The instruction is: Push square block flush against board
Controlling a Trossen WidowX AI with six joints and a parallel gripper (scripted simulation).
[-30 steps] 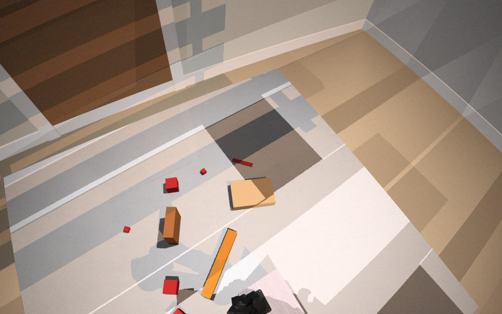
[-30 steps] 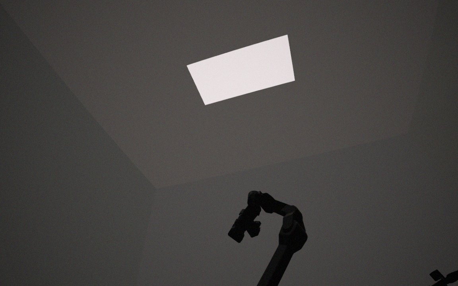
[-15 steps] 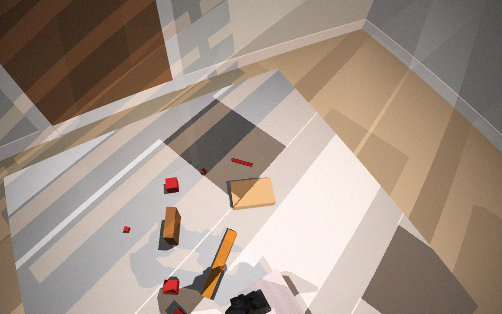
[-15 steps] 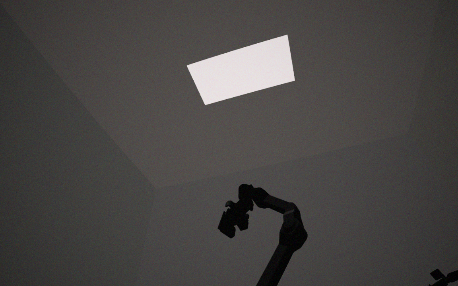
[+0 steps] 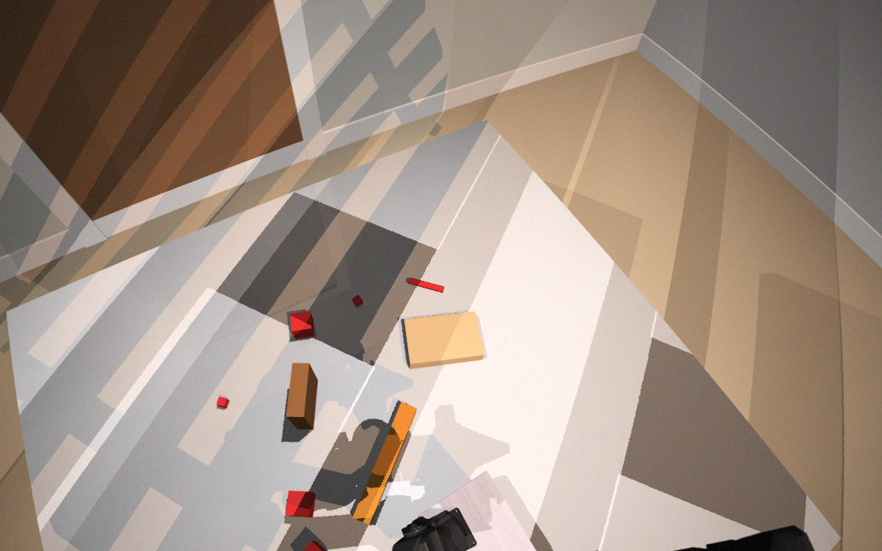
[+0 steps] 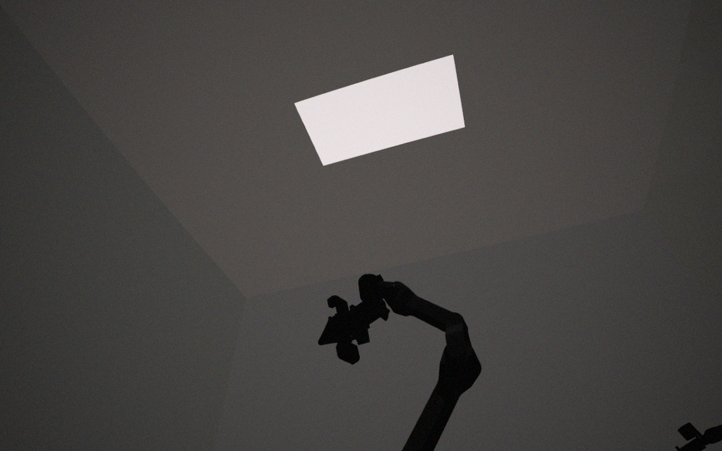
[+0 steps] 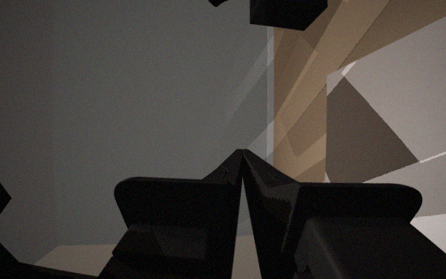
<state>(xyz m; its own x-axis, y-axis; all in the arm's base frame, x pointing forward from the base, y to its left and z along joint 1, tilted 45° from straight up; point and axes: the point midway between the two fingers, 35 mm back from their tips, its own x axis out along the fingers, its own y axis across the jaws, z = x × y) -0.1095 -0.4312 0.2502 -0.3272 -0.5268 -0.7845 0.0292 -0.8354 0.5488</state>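
The square orange block lies 470 mm ahead of my gripper tip, 290 mm to the left of it and 500 mm below it. The rest, counted from my gripper tip: long orange bar (300 mm ahead, 200 mm to the left, 530 mm below); then thin red bar (590 mm ahead, 40 mm to the right, 540 mm below); then tan board (460 mm ahead, 10 mm to the right, 530 mm below).
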